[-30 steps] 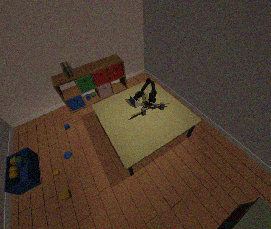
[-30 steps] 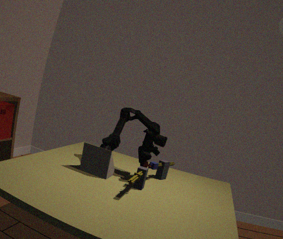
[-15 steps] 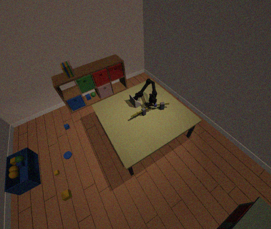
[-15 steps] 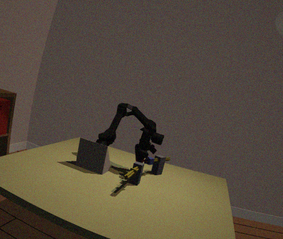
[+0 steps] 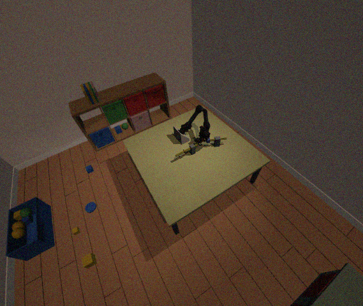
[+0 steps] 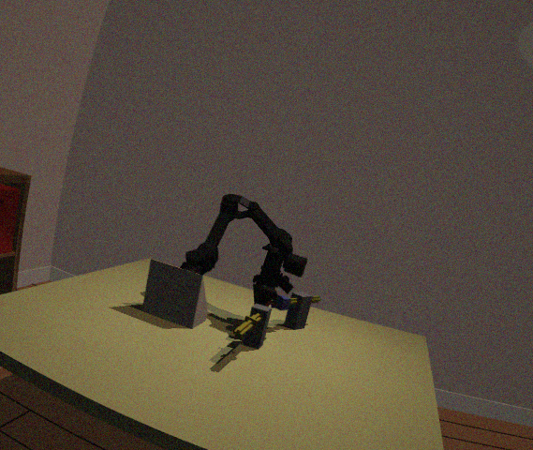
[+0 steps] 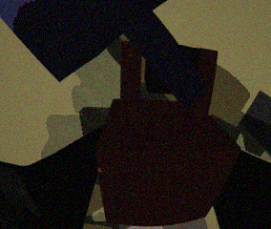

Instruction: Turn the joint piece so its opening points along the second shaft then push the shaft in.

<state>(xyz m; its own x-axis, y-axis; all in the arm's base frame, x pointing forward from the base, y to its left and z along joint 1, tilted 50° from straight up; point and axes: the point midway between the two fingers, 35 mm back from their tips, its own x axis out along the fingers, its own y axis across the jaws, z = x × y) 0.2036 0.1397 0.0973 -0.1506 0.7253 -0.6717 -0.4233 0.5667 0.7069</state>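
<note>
My gripper tip is now 40 mm below the red joint piece, 20 mm short of it and 10 mm to the right of it.
</note>
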